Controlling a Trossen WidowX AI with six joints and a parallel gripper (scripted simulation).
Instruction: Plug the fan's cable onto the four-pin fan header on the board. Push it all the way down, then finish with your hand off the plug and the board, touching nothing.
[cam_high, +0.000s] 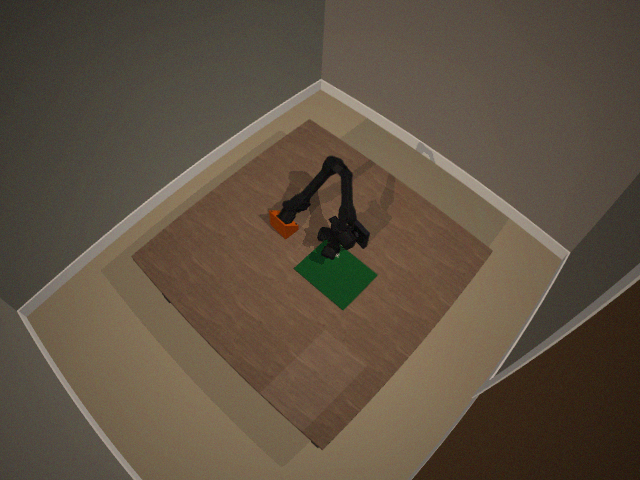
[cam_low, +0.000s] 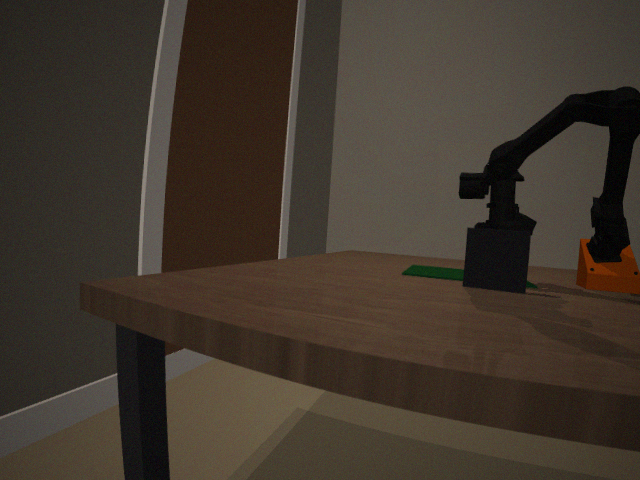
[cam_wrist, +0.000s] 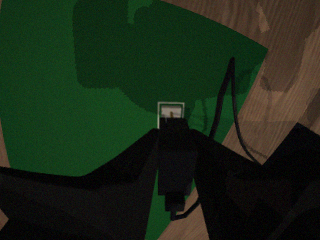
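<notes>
My gripper tip is now 10 mm short of the pale part and 30 mm above it. Round my gripper tip: green board: 70 mm ahead, 70 mm to the right, 50 mm below; then black fan: 30 mm ahead, 130 mm to the left, 20 mm above; then black plug: 10 mm ahead, 10 mm above.
</notes>
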